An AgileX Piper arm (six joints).
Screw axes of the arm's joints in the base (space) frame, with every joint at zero. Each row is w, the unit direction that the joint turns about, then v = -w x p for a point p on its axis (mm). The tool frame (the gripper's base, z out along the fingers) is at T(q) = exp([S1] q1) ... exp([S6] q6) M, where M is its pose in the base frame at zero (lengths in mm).
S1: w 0 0 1 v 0 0 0
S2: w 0 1 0 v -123 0 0
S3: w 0 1 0 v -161.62 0 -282.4
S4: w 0.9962 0 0.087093 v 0 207.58 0
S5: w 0 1 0 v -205.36 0 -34.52
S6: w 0.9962 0 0.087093 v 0 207.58 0
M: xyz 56.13 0 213.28 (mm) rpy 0 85 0 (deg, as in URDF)
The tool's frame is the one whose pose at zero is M.
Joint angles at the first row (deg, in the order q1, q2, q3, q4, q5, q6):
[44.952, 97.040, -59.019, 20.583, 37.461, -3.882]
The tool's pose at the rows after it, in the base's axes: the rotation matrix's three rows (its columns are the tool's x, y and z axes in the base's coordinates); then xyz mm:
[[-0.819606, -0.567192, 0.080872], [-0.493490, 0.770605, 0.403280], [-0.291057, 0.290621, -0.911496]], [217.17, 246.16, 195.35]
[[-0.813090, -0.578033, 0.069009], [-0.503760, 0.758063, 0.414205], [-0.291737, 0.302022, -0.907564]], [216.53, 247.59, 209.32]
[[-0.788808, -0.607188, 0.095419], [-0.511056, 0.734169, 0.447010], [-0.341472, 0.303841, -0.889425]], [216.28, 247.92, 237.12]
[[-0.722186, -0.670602, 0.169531], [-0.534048, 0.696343, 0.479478], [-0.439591, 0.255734, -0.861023]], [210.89, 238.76, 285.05]
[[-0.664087, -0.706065, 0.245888], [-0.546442, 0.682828, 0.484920], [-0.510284, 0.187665, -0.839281]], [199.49, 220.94, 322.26]
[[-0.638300, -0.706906, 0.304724], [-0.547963, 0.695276, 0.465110], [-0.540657, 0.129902, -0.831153]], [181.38, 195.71, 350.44]
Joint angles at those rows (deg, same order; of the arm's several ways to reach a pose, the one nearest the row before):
[44.952, 97.478, -59.081, 21.733, 38.060, -3.772]
[44.952, 96.328, -61.034, 21.788, 41.180, -3.756]
[44.951, 93.585, -63.992, 20.980, 44.052, -3.757]
[44.951, 87.897, -68.002, 17.090, 48.345, -3.757]
[44.951, 81.960, -69.815, 12.435, 51.903, -2.949]
[44.951, 75.404, -69.968, 7.841, 56.594, -0.691]

